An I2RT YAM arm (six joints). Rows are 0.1 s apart.
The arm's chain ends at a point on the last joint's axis. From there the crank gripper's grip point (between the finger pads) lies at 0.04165 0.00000 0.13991 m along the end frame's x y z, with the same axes.
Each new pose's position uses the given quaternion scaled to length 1; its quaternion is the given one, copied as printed.
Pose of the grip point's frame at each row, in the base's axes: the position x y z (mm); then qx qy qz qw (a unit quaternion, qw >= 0):
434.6, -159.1, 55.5, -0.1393, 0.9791, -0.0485, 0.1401
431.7, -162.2, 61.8, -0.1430, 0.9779, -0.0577, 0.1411
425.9, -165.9, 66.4, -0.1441, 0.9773, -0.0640, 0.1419
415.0, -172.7, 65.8, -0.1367, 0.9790, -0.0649, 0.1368
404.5, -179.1, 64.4, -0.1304, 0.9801, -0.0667, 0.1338
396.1, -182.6, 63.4, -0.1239, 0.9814, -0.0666, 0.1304
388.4, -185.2, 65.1, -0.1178, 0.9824, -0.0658, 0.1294
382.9, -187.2, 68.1, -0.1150, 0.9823, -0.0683, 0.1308
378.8, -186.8, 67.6, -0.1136, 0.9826, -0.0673, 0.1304
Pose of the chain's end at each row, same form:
432.7, -139.3, 200.1, -0.1393, 0.9791, -0.0485, 0.1401
429.1, -139.7, 206.0, -0.1430, 0.9779, -0.0577, 0.1411
422.8, -141.6, 210.3, -0.1441, 0.9773, -0.0640, 0.1419
413.6, -148.3, 209.7, -0.1367, 0.9790, -0.0649, 0.1368
404.1, -154.3, 208.3, -0.1304, 0.9801, -0.0667, 0.1338
396.9, -158.0, 207.3, -0.1239, 0.9814, -0.0666, 0.1304
389.8, -161.0, 209.1, -0.1178, 0.9824, -0.0658, 0.1294
383.9, -162.5, 212.0, -0.1150, 0.9823, -0.0683, 0.1308
380.0, -162.4, 211.5, -0.1136, 0.9826, -0.0673, 0.1304

